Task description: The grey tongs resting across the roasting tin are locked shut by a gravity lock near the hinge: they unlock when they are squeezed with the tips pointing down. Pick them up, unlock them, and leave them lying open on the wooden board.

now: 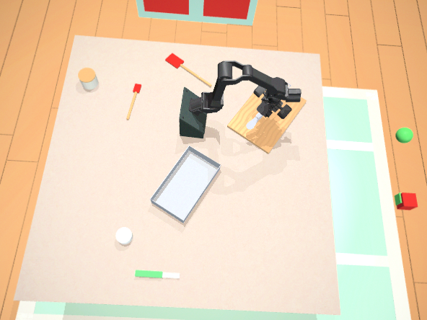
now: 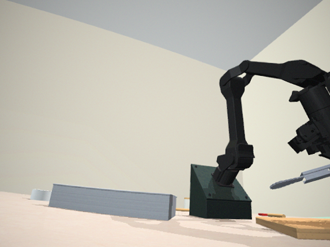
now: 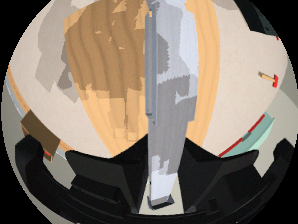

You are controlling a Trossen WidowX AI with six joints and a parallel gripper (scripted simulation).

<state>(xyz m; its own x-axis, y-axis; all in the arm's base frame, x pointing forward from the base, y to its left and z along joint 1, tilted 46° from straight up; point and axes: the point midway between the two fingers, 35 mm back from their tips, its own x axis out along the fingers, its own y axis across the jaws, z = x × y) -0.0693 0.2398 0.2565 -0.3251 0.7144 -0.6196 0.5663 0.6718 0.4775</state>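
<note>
The wooden board is 8 cm below my gripper tip. Also, from my gripper tip: roasting tin: 42 cm ahead, 34 cm to the right, 6 cm below; lidded jar: 5 cm behind, 89 cm to the right, 6 cm below; white disc: 68 cm ahead, 57 cm to the right, 7 cm below.
</note>
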